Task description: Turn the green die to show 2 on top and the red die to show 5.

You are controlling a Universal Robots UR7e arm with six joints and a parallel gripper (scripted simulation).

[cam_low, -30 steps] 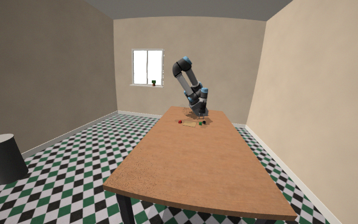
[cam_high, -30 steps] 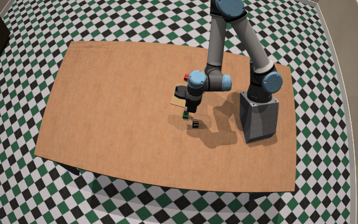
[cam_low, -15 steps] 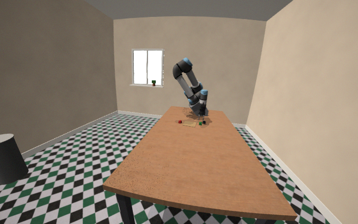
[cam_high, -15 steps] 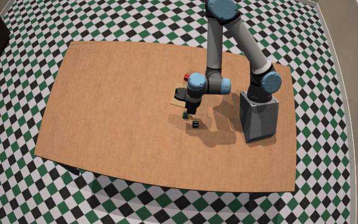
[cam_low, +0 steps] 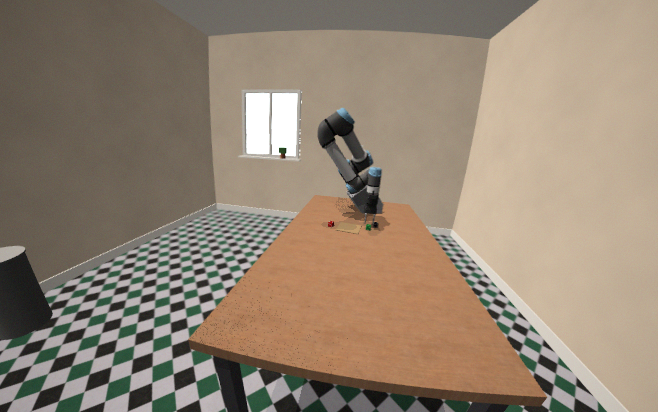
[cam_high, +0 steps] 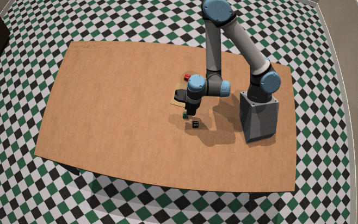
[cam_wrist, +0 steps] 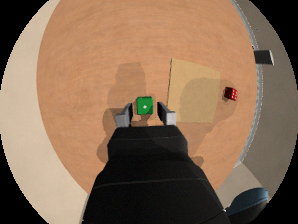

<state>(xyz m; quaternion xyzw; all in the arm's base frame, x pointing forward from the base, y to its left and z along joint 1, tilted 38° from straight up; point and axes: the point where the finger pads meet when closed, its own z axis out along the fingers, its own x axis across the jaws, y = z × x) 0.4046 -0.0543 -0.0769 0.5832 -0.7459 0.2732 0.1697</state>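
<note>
Now: the green die 4 cm below my hand. From my hand the other things lie so: black die: 6 cm to the left, 5 cm behind, 4 cm below; tan mat: 12 cm to the right, 6 cm below, 1 cm behind; red die: 24 cm to the right, 4 cm below, 3 cm behind.
</note>
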